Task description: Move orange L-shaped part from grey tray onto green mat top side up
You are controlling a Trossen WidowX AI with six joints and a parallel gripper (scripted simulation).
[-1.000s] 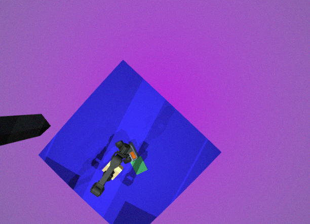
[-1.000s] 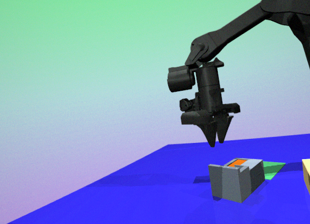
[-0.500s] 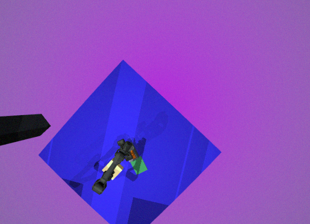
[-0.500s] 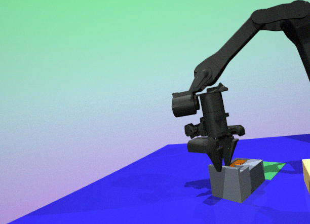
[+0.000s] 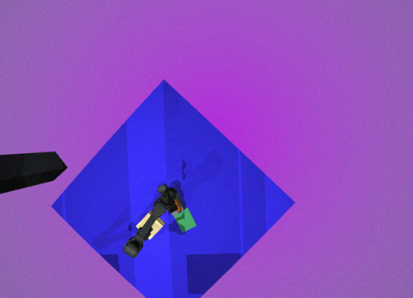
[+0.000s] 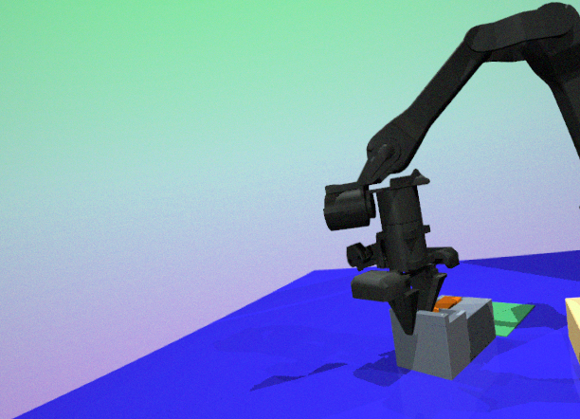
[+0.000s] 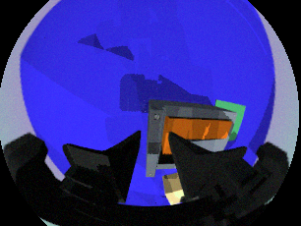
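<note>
My gripper tip is now 20 mm past the orange L-shaped part, 50 mm to the left of it and 10 mm above it. Round my gripper tip: green mat: 60 mm behind, 210 mm to the right, 80 mm below.
</note>
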